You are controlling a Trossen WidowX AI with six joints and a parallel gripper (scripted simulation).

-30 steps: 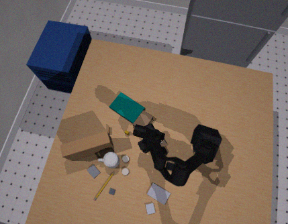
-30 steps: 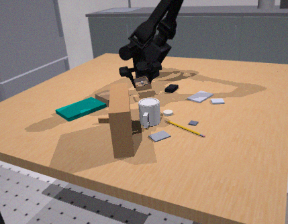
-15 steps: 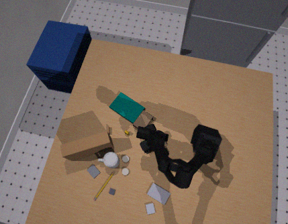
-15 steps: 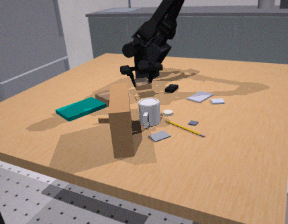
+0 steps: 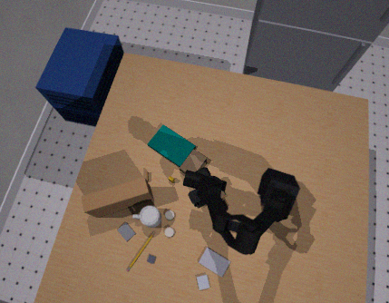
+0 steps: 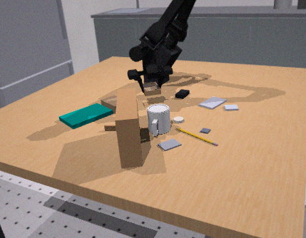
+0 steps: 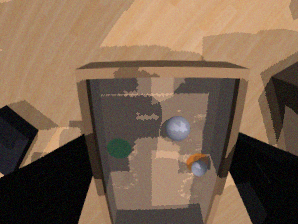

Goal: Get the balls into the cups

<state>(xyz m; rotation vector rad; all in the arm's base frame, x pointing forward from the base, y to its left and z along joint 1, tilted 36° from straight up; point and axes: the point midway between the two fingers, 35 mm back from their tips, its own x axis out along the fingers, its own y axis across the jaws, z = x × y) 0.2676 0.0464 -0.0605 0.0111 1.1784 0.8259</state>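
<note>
Right now the wooden puzzle is 10 mm behind my hand, 10 mm to the right of it and 30 mm below it. From my hand the other things lie so: black block: 120 mm behind, 100 mm to the left, 80 mm below; then small yellow block: 170 mm ahead, 50 mm to the right, 70 mm below; then small brown block: 90 mm ahead, 140 mm to the right, 70 mm below.
</note>
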